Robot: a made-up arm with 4 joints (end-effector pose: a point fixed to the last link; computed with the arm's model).
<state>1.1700 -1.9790 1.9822 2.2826</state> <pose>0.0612 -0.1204 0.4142 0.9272 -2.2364 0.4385</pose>
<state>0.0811 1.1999 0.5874 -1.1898</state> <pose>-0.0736 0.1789 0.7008 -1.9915 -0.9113 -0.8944</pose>
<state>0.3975 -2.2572 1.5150 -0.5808</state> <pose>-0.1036 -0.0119 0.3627 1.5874 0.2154 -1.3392</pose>
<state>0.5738 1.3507 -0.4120 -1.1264</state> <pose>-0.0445 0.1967 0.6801 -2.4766 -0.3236 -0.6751</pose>
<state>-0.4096 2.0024 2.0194 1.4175</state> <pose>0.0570 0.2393 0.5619 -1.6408 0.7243 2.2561</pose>
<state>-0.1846 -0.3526 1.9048 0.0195</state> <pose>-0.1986 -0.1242 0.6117 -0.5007 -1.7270 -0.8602</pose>
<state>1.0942 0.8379 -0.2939 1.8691</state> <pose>0.0207 0.1208 0.6592 -0.2264 0.9431 2.2994</pose>
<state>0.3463 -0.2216 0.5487 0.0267</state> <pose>-0.0100 -0.1720 0.7432 -0.3303 -0.6223 0.3119</pose>
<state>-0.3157 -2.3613 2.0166 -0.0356</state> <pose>-0.0679 0.0722 0.3629 1.3636 -0.9219 -2.2903</pose>
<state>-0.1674 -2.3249 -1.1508 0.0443</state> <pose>0.1311 -0.0372 0.4673 1.0666 -0.5633 1.3500</pose>
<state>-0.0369 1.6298 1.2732 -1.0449</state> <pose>-0.0986 0.1846 0.6370 -1.9679 -1.5120 -0.3631</pose>
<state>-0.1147 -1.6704 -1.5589 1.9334</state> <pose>0.0190 0.0482 0.5274 -1.9134 0.1281 -2.1438</pose>
